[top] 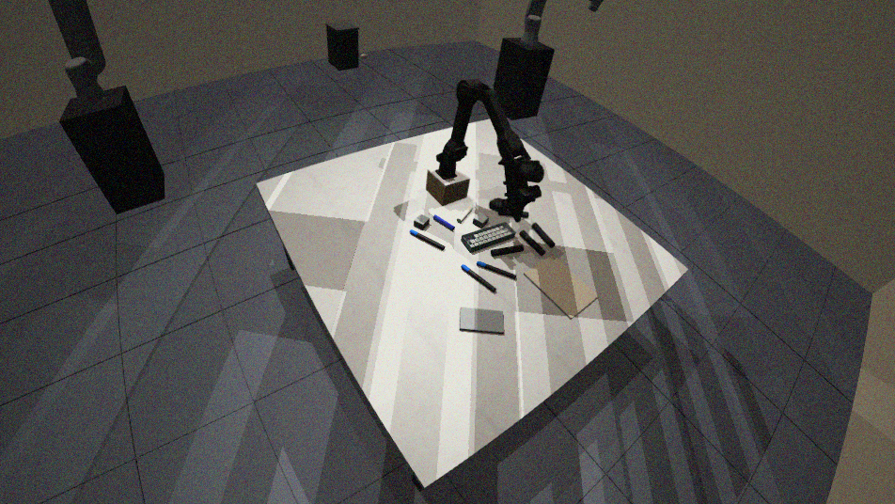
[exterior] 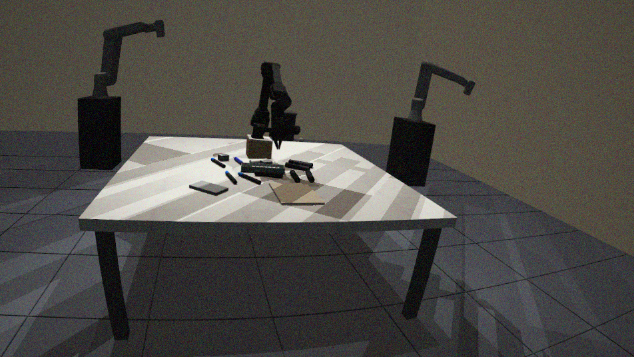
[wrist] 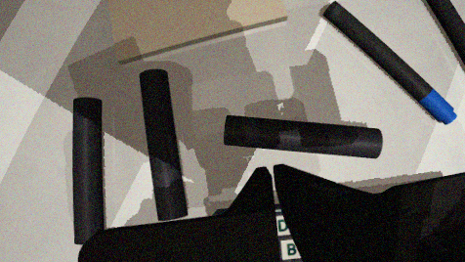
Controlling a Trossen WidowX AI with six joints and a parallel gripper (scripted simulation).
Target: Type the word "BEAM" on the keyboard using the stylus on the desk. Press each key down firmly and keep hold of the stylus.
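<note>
Now: the stylus 23 cm behind my gripper tip, 17 cm to the right of it and 11 cm below it. The rest, counted from my gripper tip: stylus tip (26 cm behind, 18 cm to the right, 11 cm below); then tan pad (23 cm ahead, 4 cm to the left, 11 cm below); then grey cube (24 cm behind, 23 cm to the right, 10 cm below).
</note>
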